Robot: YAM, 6 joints.
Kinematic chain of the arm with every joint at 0, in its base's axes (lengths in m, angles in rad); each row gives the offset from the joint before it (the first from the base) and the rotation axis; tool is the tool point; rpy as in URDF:
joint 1: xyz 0 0 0.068 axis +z
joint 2: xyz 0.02 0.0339 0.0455 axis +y
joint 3: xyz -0.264 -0.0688 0 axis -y
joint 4: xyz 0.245 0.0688 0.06 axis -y
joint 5: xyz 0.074 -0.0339 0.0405 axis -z
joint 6: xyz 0.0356 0 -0.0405 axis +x
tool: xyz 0 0 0 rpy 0 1.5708 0
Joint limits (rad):
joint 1: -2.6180..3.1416
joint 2: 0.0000..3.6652
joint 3: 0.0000..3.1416
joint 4: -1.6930..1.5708
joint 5: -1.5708..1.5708
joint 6: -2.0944..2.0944
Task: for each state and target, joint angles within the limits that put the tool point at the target. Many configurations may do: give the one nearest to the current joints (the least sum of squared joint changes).
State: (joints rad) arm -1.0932 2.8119 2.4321 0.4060 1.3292 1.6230
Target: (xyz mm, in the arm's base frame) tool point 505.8 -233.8 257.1
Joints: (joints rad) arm -0.3693 2.4780 2.1482 0.3761 1.4873 1.6230
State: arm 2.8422 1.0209 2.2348 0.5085 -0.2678 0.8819
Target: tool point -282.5 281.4 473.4
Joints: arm 2.3382 1.6911 1.6936 0.3466 -0.2258 0.8819
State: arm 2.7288 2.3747 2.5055 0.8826 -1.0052 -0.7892
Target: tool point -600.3 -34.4 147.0
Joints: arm 3.1416 2.8781 2.4053 0.7517 -1.3099 -0.7892
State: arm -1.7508 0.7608 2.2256 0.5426 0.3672 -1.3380
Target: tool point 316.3 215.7 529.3
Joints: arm -2.5737 0.3769 2.0623 0.5884 0.3350 -1.3380
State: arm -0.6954 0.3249 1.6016 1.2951 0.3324 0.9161
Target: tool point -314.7 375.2 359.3
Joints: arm -0.8934 0.1156 2.0314 1.1787 0.2861 0.9161
